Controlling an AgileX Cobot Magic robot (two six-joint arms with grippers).
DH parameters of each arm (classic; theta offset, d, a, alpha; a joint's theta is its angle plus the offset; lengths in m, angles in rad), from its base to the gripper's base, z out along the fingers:
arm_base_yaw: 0 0.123 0 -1.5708
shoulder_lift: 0.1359 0 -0.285 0
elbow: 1.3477 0 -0.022 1.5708
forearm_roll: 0 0.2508 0 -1.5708
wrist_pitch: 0 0 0.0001 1.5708
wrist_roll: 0 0.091 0 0
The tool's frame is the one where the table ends.
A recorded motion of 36 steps. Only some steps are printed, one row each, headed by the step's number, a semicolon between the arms.
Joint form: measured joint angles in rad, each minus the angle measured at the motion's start. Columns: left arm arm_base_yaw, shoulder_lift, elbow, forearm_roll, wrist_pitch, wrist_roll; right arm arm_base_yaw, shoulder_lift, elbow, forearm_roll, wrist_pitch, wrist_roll.
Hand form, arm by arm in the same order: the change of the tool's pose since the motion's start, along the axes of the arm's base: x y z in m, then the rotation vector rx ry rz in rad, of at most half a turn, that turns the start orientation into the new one. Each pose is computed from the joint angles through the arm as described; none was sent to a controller.
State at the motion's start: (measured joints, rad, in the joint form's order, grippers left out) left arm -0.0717 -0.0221 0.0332 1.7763 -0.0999 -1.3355; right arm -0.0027 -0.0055 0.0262 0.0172 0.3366 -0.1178
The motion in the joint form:
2: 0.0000 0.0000 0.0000 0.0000 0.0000 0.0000; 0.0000 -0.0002 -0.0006 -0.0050 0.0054 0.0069
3: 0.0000 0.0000 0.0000 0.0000 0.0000 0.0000; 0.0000 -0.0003 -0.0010 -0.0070 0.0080 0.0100
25: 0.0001 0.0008 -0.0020 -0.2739 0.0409 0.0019; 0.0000 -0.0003 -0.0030 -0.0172 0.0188 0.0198
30: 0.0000 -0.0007 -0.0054 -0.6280 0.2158 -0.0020; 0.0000 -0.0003 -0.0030 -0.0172 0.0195 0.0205
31: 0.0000 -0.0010 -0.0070 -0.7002 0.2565 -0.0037; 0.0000 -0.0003 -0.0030 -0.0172 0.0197 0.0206
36: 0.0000 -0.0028 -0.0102 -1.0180 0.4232 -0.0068; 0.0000 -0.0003 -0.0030 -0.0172 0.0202 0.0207
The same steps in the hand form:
2: 0.0000 0.0000 0.0000 0.0000 0.0000 0.0000; -0.0002 -0.0001 -0.0003 0.0017 0.0046 -0.0021
3: 0.0000 0.0000 0.0000 0.0000 0.0000 0.0000; -0.0002 -0.0002 -0.0004 0.0027 0.0067 -0.0031
25: 0.0003 0.0035 0.0028 -0.2739 0.0155 0.0201; -0.0005 -0.0005 -0.0006 0.0019 0.0156 -0.0064
30: 0.0010 0.0184 -0.0007 -0.6399 0.0639 0.1678; -0.0005 -0.0005 -0.0007 0.0026 0.0163 -0.0066
31: 0.0009 0.0214 -0.0026 -0.7145 0.0814 0.2023; -0.0006 -0.0005 -0.0007 0.0027 0.0165 -0.0067
36: -0.0012 0.0289 -0.0159 -1.0290 0.1939 0.3374; -0.0006 -0.0005 -0.0007 0.0028 0.0170 -0.0067

